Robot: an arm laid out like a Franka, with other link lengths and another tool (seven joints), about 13 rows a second.
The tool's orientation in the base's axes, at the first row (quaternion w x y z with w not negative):
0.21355, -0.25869, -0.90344, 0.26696
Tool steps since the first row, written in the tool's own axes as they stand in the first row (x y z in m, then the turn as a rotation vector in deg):
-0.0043, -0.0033, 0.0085, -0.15, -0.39, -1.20
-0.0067, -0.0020, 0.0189, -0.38, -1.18, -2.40
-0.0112, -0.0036, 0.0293, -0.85, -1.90, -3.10
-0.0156, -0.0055, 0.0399, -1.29, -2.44, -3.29
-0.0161, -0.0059, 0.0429, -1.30, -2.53, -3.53
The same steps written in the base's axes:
-0.0023, -0.0080, -0.0056, 0.61, 0.08, 1.11
-0.0054, -0.0124, -0.0150, 1.14, -0.18, 2.44
-0.0079, -0.0200, -0.0231, 1.61, -0.72, 3.29
-0.0108, -0.0279, -0.0312, 1.86, -1.29, 3.65
-0.0121, -0.0296, -0.0334, 1.96, -1.27, 3.88

